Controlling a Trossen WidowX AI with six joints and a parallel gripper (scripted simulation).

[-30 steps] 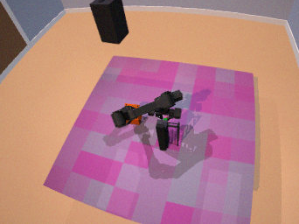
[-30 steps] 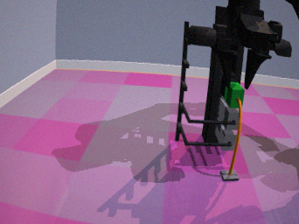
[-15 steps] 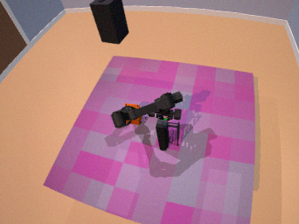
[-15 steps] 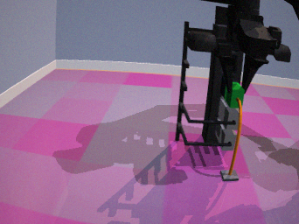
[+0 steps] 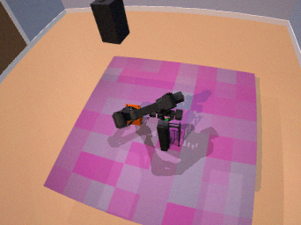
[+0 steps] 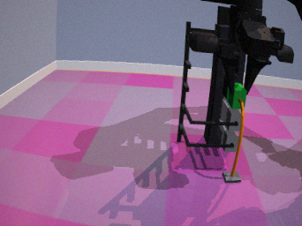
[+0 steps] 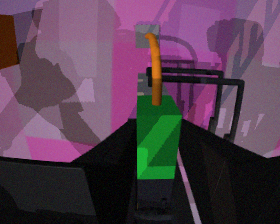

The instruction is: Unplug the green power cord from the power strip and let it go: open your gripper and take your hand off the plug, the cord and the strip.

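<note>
Right now my gripper tip is 3 cm to the left of the green plug and 1 cm short of it.
</note>
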